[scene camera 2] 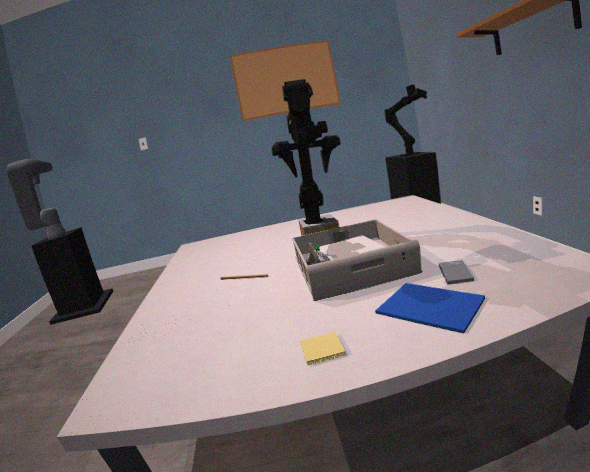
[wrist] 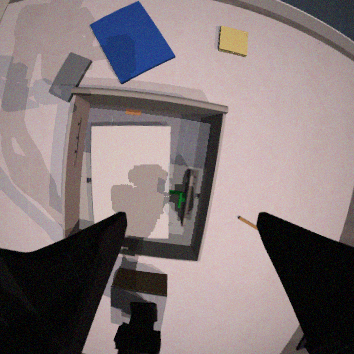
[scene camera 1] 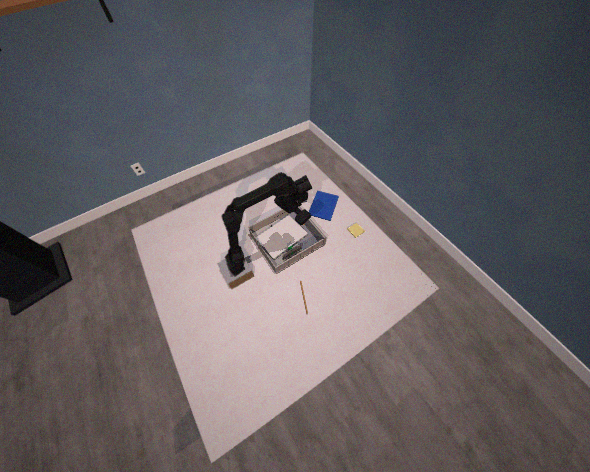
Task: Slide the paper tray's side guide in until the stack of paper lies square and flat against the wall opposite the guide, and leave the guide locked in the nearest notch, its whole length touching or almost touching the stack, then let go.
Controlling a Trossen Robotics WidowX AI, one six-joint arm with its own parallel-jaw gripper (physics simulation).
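Frame: origin at the arm's base, x ahead, y left, z up, level; metres.
Where they show: gripper, fingertip midpoint: [scene camera 2: 311,175] [wrist: 192,219] [scene camera 1: 295,217]; arm's base, link origin: [scene camera 2: 313,221] [wrist: 143,311] [scene camera 1: 236,268].
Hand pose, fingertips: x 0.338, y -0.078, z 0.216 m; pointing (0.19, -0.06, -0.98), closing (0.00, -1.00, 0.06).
Note:
Each offset is from my fingertips to the top centre of the thing.
The grey paper tray {dx -0.002, dy +0.078, dz -0.203 m} [scene camera 1: 300,258] [scene camera 2: 330,278] [wrist: 150,96] stands on the table. The white paper stack {dx -0.021, dy +0.102, dz -0.258 m} [scene camera 1: 293,227] [scene camera 2: 370,243] [wrist: 125,150] lies in it, with a narrow strip of tray floor between it and the wall opposite the guide in the wrist view. The side guide {dx -0.046, dy -0.013, dz -0.218 m} [scene camera 1: 292,251] [scene camera 2: 314,254] [wrist: 188,200], a short upright plate with a green part, stands near the other side wall. A gap separates its plate from the stack. My gripper [scene camera 1: 302,216] [scene camera 2: 311,174] [wrist: 192,219] is open and empty, high above the tray, touching neither guide nor paper.
A blue folder {dx +0.344, dy +0.120, dz -0.291 m} [scene camera 1: 324,205] [scene camera 2: 432,306] [wrist: 132,42] and a grey flat block {dx +0.248, dy +0.275, dz -0.289 m} [scene camera 2: 456,271] [wrist: 71,76] lie beyond the tray. A yellow note pad {dx +0.352, dy -0.148, dz -0.288 m} [scene camera 1: 355,230] [scene camera 2: 323,347] [wrist: 233,41] lies farther out. A pencil {dx -0.159, dy -0.242, dz -0.292 m} [scene camera 1: 303,297] [scene camera 2: 244,276] [wrist: 247,222] lies on the tray's guide side.

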